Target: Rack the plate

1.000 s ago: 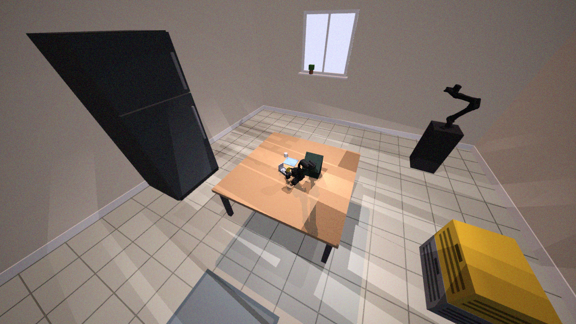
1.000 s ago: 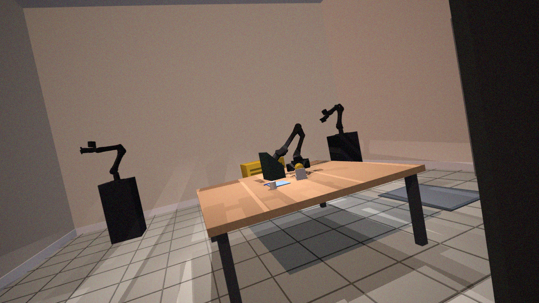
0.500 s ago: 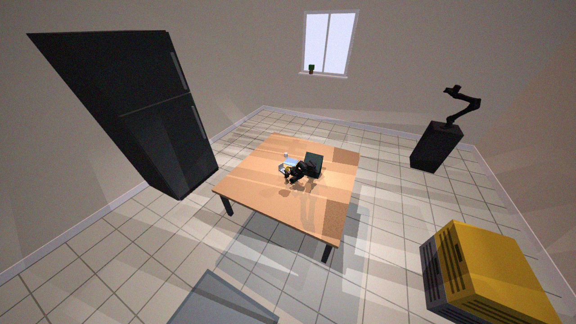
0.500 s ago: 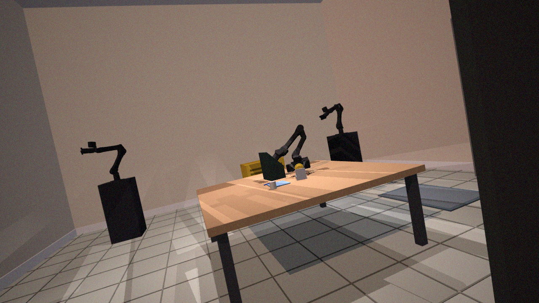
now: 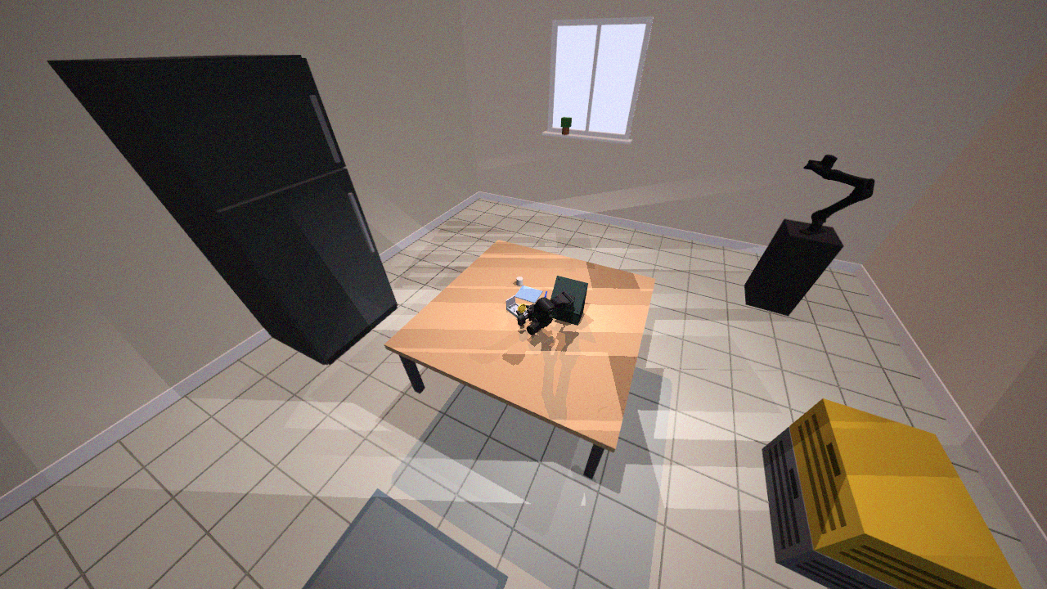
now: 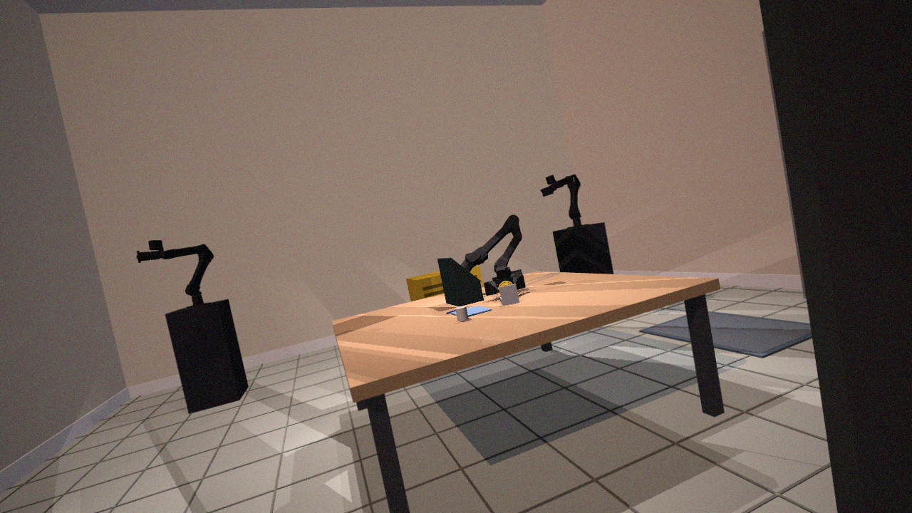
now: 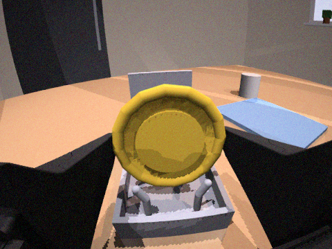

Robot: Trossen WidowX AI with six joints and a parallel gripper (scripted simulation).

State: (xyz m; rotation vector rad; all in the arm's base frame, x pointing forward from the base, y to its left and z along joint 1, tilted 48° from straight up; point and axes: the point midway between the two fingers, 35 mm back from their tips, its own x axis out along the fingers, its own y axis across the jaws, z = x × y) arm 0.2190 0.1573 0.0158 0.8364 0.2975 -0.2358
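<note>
The grey dish rack is 30 mm below my gripper tip, 20 mm ahead of it and 10 mm to the right of it. Also, from my gripper tip: blue mat 200 mm to the right, 50 mm below, 40 mm ahead; yellow plate 10 mm behind.
</note>
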